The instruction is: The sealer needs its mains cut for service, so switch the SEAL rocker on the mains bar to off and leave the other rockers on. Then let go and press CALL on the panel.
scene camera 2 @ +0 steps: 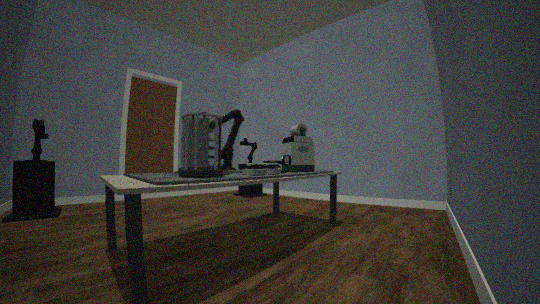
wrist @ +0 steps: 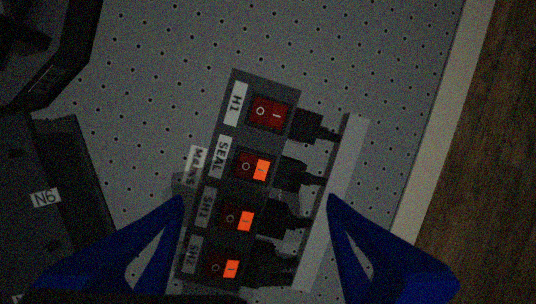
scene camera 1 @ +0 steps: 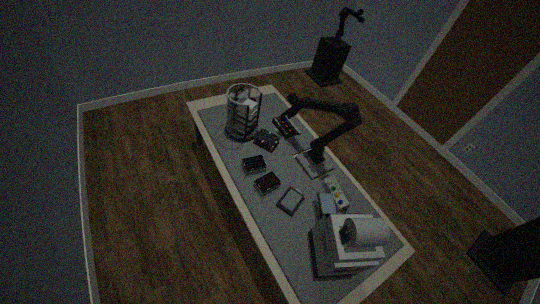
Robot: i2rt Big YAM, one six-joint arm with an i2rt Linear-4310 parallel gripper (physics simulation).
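Note:
The mains bar [scene camera 1: 286, 126] [wrist: 266, 86] lies near the table's far long edge. In the wrist view, the SEAL rocker [wrist: 252, 166] glows orange on its I half. The SH1 rocker [wrist: 237, 219] and SH2 rocker [wrist: 223, 267] also glow orange on their I halves. The H1 rocker [wrist: 269, 112] is red and unlit. My gripper [wrist: 255, 201] is open and empty above the bar, its blue fingers spread on either side. The panel [scene camera 1: 336, 193] with coloured buttons stands farther along the table; its CALL lettering cannot be read.
A tall round cage [scene camera 1: 243, 112] [scene camera 2: 200, 145] stands beyond the bar. A dark unit [scene camera 1: 266, 140], two small dark boxes [scene camera 1: 254, 164] [scene camera 1: 267, 183] and a framed pad [scene camera 1: 283, 204] lie on the table. A large machine [scene camera 1: 325, 245] [scene camera 2: 302, 150] stands at the other end. Black plugs [wrist: 305, 125] line the bar's side.

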